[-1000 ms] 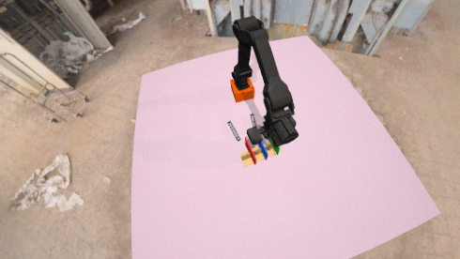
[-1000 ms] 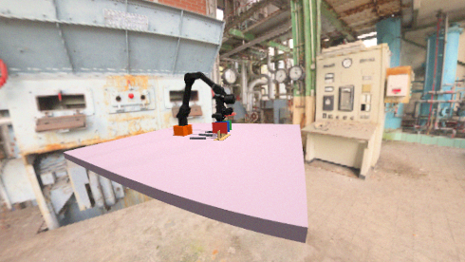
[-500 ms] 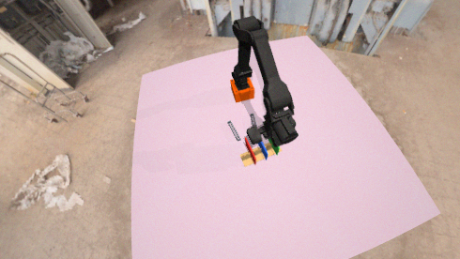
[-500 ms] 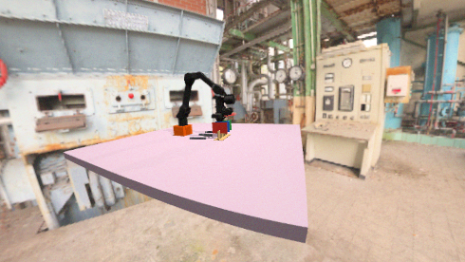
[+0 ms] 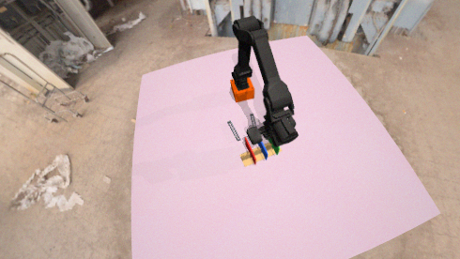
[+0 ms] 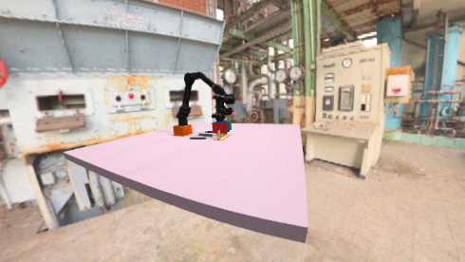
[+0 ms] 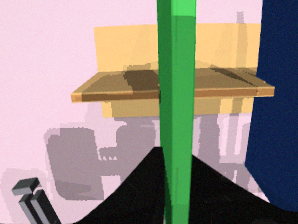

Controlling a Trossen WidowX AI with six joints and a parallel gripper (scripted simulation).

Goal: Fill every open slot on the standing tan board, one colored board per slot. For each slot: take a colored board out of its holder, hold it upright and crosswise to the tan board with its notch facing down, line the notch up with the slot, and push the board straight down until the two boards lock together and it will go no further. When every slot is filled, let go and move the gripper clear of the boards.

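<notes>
My gripper tip is now 3 cm short of the green board. Round my gripper tip: blue board: 5 cm to the right, 3 cm ahead; then tan board: 5 cm to the right, 3 cm below, 3 cm ahead; then red board: 10 cm to the right, 3 cm ahead.
</notes>
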